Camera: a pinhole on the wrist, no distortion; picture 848 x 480 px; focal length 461.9 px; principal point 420.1 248.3 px. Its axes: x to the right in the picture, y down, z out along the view. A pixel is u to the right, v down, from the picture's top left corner.
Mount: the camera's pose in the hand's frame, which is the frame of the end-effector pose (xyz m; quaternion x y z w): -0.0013 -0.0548 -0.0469 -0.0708 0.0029 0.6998 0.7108
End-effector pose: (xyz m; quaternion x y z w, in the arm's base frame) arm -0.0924 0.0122 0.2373 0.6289 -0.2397 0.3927 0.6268
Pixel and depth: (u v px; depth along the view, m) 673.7 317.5 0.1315
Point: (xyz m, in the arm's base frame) -0.1211 -0.0692 0.2375
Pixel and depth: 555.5 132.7 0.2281
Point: -0.0655 -0.1579 0.3030
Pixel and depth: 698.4 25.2 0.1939
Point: -0.0852 -0.1201 0.3594
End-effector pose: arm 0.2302 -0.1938 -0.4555 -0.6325 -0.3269 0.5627 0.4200
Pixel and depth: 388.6 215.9 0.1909
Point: 0.0893 -0.1550 -0.4117
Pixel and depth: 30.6 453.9 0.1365
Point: 0.1346 -0.1798 -0.2843
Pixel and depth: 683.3 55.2 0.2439
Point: 0.0486 -0.1387 -0.5901
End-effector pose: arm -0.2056 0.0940 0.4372 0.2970 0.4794 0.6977 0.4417
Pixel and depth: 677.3 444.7 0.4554
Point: 0.1139 -0.0062 0.8001
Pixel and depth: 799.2 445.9 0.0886
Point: -0.1699 0.0606 0.4737
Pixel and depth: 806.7 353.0 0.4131
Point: 0.0047 0.0589 0.8642
